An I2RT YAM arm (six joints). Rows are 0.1 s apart.
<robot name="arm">
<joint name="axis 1" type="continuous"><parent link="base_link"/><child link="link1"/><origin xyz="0.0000 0.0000 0.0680" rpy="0.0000 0.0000 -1.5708"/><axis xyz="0 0 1"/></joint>
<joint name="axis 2" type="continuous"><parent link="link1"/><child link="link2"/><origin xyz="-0.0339 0.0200 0.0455" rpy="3.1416 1.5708 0.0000"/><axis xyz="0 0 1"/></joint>
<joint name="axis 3" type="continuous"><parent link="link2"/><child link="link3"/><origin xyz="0.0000 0.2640 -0.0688" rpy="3.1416 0.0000 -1.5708"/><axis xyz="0 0 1"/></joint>
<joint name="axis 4" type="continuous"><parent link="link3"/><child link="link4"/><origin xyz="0.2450 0.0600 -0.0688" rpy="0.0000 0.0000 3.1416"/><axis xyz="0 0 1"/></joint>
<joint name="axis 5" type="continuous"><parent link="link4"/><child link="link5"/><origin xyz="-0.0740 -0.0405 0.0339" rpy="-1.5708 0.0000 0.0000"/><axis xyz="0 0 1"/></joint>
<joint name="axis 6" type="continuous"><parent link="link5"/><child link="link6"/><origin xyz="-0.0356 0.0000 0.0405" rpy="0.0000 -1.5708 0.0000"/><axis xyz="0 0 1"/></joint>
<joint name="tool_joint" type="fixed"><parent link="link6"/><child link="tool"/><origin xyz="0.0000 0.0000 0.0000" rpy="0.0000 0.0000 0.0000"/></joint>
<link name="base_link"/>
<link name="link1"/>
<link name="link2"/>
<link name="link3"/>
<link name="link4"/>
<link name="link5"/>
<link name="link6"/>
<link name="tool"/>
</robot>
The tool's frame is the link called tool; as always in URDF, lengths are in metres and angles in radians. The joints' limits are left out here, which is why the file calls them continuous.
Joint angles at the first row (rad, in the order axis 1, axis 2, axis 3, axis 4, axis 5, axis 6):
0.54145, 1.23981, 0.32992, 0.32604, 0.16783, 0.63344
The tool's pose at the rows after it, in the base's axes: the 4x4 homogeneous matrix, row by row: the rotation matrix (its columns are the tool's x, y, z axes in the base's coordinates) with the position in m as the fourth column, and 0 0 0 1 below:
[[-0.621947, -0.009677, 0.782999, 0.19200], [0.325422, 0.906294, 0.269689, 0.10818], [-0.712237, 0.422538, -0.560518, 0.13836], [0, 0, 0, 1]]
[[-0.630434, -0.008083, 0.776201, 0.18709], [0.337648, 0.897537, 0.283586, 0.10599], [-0.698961, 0.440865, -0.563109, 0.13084], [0, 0, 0, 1]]
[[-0.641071, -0.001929, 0.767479, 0.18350], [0.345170, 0.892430, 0.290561, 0.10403], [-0.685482, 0.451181, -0.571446, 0.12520], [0, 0, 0, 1]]
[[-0.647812, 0.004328, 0.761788, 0.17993], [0.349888, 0.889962, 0.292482, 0.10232], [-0.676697, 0.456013, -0.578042, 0.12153], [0, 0, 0, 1]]
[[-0.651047, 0.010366, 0.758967, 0.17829], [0.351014, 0.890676, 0.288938, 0.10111], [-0.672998, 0.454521, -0.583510, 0.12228], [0, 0, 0, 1]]
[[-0.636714, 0.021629, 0.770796, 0.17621], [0.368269, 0.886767, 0.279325, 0.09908], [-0.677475, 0.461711, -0.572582, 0.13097], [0, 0, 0, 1]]
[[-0.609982, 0.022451, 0.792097, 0.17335], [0.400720, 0.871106, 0.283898, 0.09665], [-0.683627, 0.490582, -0.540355, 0.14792], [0, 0, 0, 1]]
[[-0.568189, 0.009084, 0.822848, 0.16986], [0.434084, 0.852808, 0.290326, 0.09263], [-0.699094, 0.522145, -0.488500, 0.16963], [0, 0, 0, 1]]
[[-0.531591, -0.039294, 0.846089, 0.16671], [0.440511, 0.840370, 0.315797, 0.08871], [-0.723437, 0.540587, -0.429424, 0.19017], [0, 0, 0, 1]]
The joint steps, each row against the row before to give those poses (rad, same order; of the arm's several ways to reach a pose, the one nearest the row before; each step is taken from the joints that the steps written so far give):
-0.00055, 0.02052, -0.01997, 0.01904, 0.00500, 0.02043
0.00055, 0.00700, -0.03507, 0.04064, -0.01517, 0.01738
-0.00111, 0.00597, -0.02299, 0.01989, -0.01151, 0.01354
0.00116, -0.00277, -0.01824, 0.00766, -0.00368, 0.00997
-0.00077, -0.01726, -0.00182, -0.02237, 0.00098, 0.00321
-0.00092, -0.06395, 0.00810, -0.05992, 0.01375, 0.01116
-0.00215, -0.10407, 0.02003, -0.08517, 0.00531, 0.01880
-0.00799, -0.11730, 0.02847, -0.08448, 0.00344, 0.00747
-0.01373, -0.09371, 0.02942, -0.05374, -0.02274, -0.02506

